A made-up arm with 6 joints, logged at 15 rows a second.
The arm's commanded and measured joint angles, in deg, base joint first. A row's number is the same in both.
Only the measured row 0 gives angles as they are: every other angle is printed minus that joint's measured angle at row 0.
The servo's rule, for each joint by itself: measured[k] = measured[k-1] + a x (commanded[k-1-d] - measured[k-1]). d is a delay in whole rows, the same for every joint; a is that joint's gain. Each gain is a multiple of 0.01, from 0.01 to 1. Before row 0 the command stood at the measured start. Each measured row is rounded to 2 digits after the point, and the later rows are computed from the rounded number. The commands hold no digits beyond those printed.
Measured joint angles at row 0:
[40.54, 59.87, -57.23, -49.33, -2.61, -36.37]
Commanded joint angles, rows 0 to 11:
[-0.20, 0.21, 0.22, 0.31, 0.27, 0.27]
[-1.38, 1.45, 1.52, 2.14, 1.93, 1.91]
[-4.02, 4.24, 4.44, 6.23, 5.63, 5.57]
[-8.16, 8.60, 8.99, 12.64, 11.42, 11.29]
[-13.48, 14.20, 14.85, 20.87, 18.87, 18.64]
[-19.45, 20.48, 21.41, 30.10, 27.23, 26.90]
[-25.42, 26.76, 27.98, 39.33, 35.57, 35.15]
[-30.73, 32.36, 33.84, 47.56, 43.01, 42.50]
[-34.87, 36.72, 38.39, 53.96, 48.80, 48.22]
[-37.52, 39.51, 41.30, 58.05, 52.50, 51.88]
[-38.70, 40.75, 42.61, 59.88, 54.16, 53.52]
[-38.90, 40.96, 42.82, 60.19, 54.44, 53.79]
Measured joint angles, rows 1 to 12:
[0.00, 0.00, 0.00, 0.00, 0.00, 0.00]
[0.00, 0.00, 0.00, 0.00, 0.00, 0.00]
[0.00, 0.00, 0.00, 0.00, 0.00, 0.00]
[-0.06, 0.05, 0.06, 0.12, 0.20, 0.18]
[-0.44, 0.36, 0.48, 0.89, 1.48, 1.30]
[-1.48, 1.21, 1.63, 2.92, 4.55, 4.08]
[-3.42, 2.84, 3.76, 6.61, 9.63, 8.77]
[-6.34, 5.34, 6.98, 12.03, 16.47, 15.19]
[-10.14, 8.67, 11.16, 18.90, 24.43, 22.80]
[-14.57, 12.65, 16.04, 26.66, 32.67, 30.83]
[-19.26, 16.99, 21.20, 34.60, 40.32, 38.42]
[-23.79, 21.33, 26.19, 41.96, 46.60, 44.79]
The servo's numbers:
d 3
a 0.29 0.22 0.29 0.38 0.74 0.65

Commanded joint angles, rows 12 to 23:
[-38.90, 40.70, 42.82, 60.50, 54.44, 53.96]
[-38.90, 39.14, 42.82, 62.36, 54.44, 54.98]
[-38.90, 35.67, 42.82, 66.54, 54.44, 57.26]
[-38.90, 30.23, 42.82, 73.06, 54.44, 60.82]
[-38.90, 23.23, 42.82, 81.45, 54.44, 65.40]
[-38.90, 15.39, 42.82, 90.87, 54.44, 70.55]
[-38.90, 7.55, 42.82, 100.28, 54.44, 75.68]
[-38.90, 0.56, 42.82, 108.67, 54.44, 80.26]
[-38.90, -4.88, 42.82, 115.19, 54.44, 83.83]
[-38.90, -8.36, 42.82, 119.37, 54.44, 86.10]
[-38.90, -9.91, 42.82, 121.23, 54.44, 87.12]
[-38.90, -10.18, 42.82, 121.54, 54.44, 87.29]
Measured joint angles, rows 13 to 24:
[-27.77, 25.33, 30.57, 48.07, 50.97, 49.40]
[-30.94, 28.72, 34.06, 52.56, 53.33, 52.08]
[-33.25, 31.41, 36.60, 55.46, 54.15, 53.19]
[-34.89, 33.45, 38.40, 57.38, 54.36, 53.69]
[-36.05, 34.70, 39.68, 59.27, 54.42, 54.53]
[-36.88, 34.91, 40.59, 62.03, 54.43, 56.30]
[-37.47, 33.88, 41.24, 66.22, 54.44, 59.24]
[-37.88, 31.54, 41.70, 72.01, 54.44, 63.24]
[-38.18, 27.99, 42.02, 79.18, 54.44, 67.99]
[-38.39, 23.49, 42.25, 87.20, 54.44, 72.99]
[-38.54, 18.45, 42.42, 95.36, 54.44, 77.72]
[-38.64, 13.32, 42.54, 102.90, 54.44, 81.69]

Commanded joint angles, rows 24 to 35:
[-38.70, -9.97, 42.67, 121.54, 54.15, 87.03]
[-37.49, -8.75, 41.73, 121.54, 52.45, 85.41]
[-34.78, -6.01, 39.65, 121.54, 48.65, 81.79]
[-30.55, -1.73, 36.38, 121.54, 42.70, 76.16]
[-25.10, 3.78, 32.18, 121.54, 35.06, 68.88]
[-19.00, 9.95, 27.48, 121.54, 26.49, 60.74]
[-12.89, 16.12, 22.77, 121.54, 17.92, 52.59]
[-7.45, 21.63, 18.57, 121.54, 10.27, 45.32]
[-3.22, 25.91, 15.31, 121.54, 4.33, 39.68]
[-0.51, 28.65, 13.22, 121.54, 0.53, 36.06]
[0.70, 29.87, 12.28, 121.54, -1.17, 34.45]
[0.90, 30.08, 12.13, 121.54, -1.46, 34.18]
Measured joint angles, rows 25 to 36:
[-38.72, 8.55, 42.62, 109.16, 54.44, 84.56]
[-38.77, 4.49, 42.68, 113.75, 54.44, 86.22]
[-38.81, 1.26, 42.72, 116.71, 54.44, 86.92]
[-38.78, -1.21, 42.71, 118.55, 54.23, 86.99]
[-38.41, -2.87, 42.43, 119.69, 52.91, 85.96]
[-37.36, -3.56, 41.62, 120.39, 49.76, 83.25]
[-35.39, -3.16, 40.10, 120.83, 44.54, 78.64]
[-32.41, -1.63, 37.80, 121.10, 37.52, 72.30]
[-28.52, 0.92, 34.81, 121.27, 29.36, 64.79]
[-23.99, 4.26, 31.32, 121.37, 20.89, 56.86]
[-19.19, 8.08, 27.62, 121.43, 13.03, 49.36]
[-14.56, 12.00, 24.05, 121.47, 6.59, 43.07]

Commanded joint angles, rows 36 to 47:
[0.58, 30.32, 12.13, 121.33, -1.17, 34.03]
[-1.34, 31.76, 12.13, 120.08, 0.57, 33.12]
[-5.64, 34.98, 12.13, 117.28, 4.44, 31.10]
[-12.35, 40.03, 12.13, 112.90, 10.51, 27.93]
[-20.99, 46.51, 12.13, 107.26, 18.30, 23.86]
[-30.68, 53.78, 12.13, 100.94, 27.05, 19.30]
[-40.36, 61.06, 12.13, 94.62, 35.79, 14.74]
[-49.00, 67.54, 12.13, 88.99, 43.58, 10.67]
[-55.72, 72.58, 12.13, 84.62, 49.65, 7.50]
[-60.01, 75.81, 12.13, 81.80, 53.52, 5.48]
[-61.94, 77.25, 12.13, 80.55, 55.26, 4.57]
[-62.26, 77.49, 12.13, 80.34, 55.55, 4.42]
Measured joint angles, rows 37 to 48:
[-10.49, 15.66, 20.91, 121.50, 2.11, 38.51]
[-7.24, 18.79, 18.41, 121.52, -0.32, 35.87]
[-4.88, 21.27, 16.59, 121.53, -1.16, 34.77]
[-3.30, 23.26, 15.30, 121.45, -1.17, 34.29]
[-2.73, 25.13, 14.38, 120.93, 0.12, 33.53]
[-3.57, 27.30, 13.73, 119.54, 3.32, 31.95]
[-6.12, 30.10, 13.27, 117.02, 8.64, 29.34]
[-10.43, 33.71, 12.94, 113.31, 15.79, 25.78]
[-16.30, 38.13, 12.71, 108.61, 24.12, 21.57]
[-23.28, 43.17, 12.54, 103.29, 32.76, 17.13]
[-30.74, 48.53, 12.42, 97.86, 40.77, 12.93]
[-37.98, 53.82, 12.34, 92.83, 47.34, 9.40]

